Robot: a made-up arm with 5 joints.
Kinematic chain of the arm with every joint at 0, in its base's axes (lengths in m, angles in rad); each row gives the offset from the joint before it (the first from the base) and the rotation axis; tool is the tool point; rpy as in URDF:
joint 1: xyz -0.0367 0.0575 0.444 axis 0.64 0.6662 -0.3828
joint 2: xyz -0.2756 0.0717 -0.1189 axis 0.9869 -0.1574 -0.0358
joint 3: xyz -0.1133 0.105 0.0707 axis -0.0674 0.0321 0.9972
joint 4: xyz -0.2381 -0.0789 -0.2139 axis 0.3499 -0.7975 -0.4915
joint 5: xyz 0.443 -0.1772 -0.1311 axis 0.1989 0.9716 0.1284
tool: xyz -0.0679 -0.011 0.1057 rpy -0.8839 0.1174 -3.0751
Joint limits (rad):
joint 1: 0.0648..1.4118
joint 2: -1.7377..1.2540
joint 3: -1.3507..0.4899
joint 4: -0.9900..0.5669
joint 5: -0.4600..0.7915
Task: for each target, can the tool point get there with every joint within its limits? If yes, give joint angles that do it. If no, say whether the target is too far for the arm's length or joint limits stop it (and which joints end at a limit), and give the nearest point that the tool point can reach.
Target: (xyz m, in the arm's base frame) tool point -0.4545 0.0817 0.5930
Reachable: yes | joints 1.1769 -0.5701 -0.3370 0.1398 -0.2027
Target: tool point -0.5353 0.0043 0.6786
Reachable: yes | joints 1.0017 -1.1624 -1.1985 -0.2646 0.3998
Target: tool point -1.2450 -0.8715 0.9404
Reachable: no: too far | nearest point -0.5607 -0.2183 0.5718 | short by 1.015 m
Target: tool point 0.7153 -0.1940 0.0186
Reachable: no: joint limits stop it (at a limit: joint 1, joint 3, joint 5) | nearest point -0.1060 0.0304 0.2077 | short by 0.872 m
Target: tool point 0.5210 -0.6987 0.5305
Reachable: no: joint limits stop it (at a limit: joint 1, joint 4, joint 5) | nearest point 0.0031 -0.0530 0.6896 | short by 0.843 m
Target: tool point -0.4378 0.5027 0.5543
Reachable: yes | joints 1.2795 0.2250 -0.7552 -0.6923 0.3477
